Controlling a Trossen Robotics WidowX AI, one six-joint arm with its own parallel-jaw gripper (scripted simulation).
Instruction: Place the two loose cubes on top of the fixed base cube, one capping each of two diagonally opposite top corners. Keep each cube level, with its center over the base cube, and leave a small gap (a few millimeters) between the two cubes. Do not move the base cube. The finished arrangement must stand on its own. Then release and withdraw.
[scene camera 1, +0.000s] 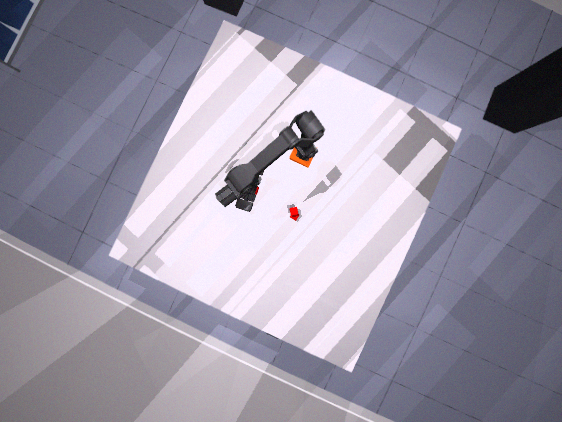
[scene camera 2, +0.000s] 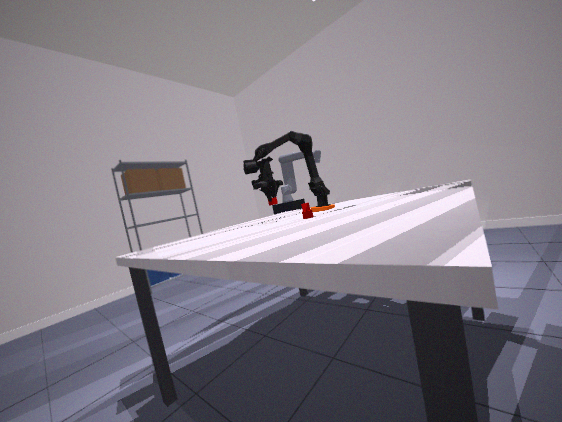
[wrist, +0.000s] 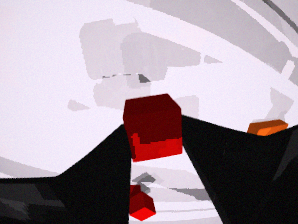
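My gripper (wrist: 152, 125) is 10 cm from the lens, and there's a red cube (wrist: 154, 123) that is 8 cm from the lens.
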